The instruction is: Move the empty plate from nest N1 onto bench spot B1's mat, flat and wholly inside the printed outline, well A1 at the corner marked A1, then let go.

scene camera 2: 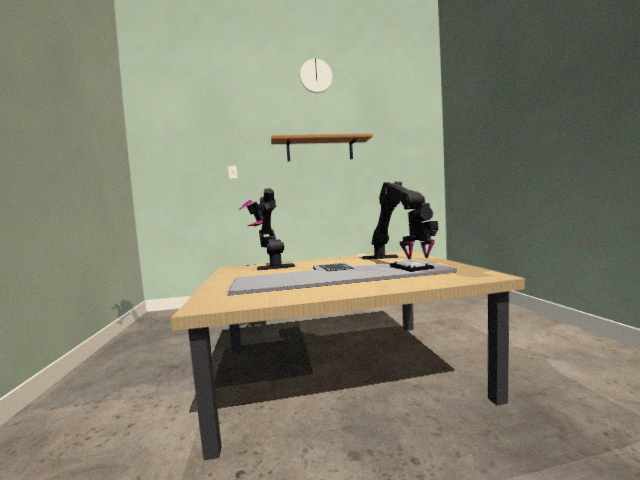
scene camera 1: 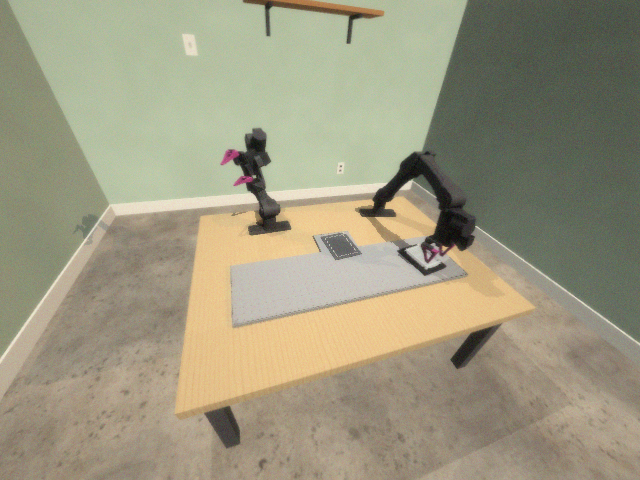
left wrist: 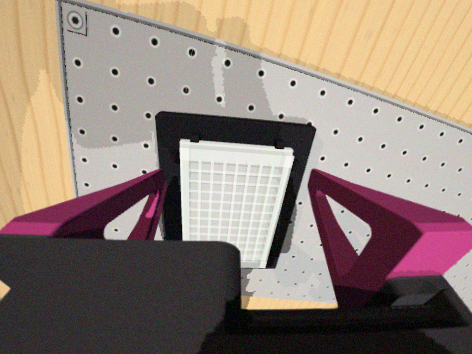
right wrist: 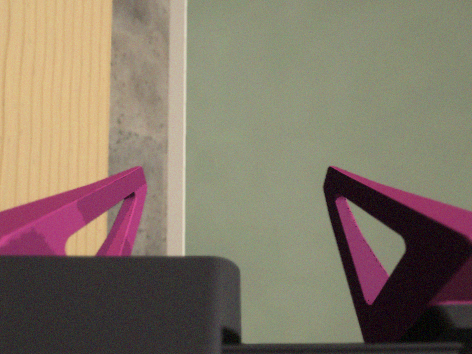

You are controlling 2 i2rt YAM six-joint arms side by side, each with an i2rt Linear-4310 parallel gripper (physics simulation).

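Places are measured from the left arm's base along level axes (x ahead, y left, z up), in centimetres.
Pixels of known places: left gripper, fingertip midpoint: (scene camera 2: 418, 258) (scene camera 1: 433, 259) (left wrist: 237, 177); right gripper, fingertip midpoint: (scene camera 2: 243, 217) (scene camera 1: 227, 175) (right wrist: 235, 176); left arm's base, link origin: (scene camera 2: 379, 257) (scene camera 1: 377, 213); right arm's base, link origin: (scene camera 2: 276, 267) (scene camera 1: 269, 228).
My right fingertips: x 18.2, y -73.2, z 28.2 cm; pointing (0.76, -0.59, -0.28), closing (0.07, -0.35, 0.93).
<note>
For each thing: its top centre in the pictures, then the offset to it from my right fingertips. Level surfaces: height alone.
- white gridded plate, top centre: (left wrist: 230, 220) (scene camera 1: 422, 255) (scene camera 2: 410, 261) dx +22.1, dy +80.9, dz -24.3 cm
- black nest, top centre: (left wrist: 230, 217) (scene camera 1: 422, 255) (scene camera 2: 410, 262) dx +22.1, dy +81.0, dz -24.7 cm
- dark mat with a dashed outline, surface height: dz -26.8 cm
- long grey perforated board, surface height: dz -26.9 cm
- wooden table, surface height: dz -28.2 cm
The white gridded plate (scene camera 1: 415, 252) (left wrist: 230, 200) lies flat in the black nest (scene camera 1: 425, 271) (left wrist: 235, 128), at the right end of the grey board. My left gripper (scene camera 1: 435, 256) (scene camera 2: 418, 257) (left wrist: 237, 177) is open above the plate, pointing down, with one finger beyond each long side. The wrist housing hides the plate's near end in the left wrist view. The dark mat with a dashed outline (scene camera 1: 340, 245) (scene camera 2: 336, 267) lies bare behind the board's middle; its corner marks are too small to read. My right gripper (scene camera 1: 229, 174) (scene camera 2: 245, 217) (right wrist: 235, 176) is open and empty, raised at the left.
The long grey perforated board (scene camera 1: 289, 289) (scene camera 2: 284, 281) (left wrist: 115, 90) lies across the wooden table (scene camera 1: 330, 341) (scene camera 2: 351, 297). The nest's black rim stands around the plate. A wall shelf (scene camera 1: 320, 7) (scene camera 2: 320, 138) hangs behind, above both arms.
</note>
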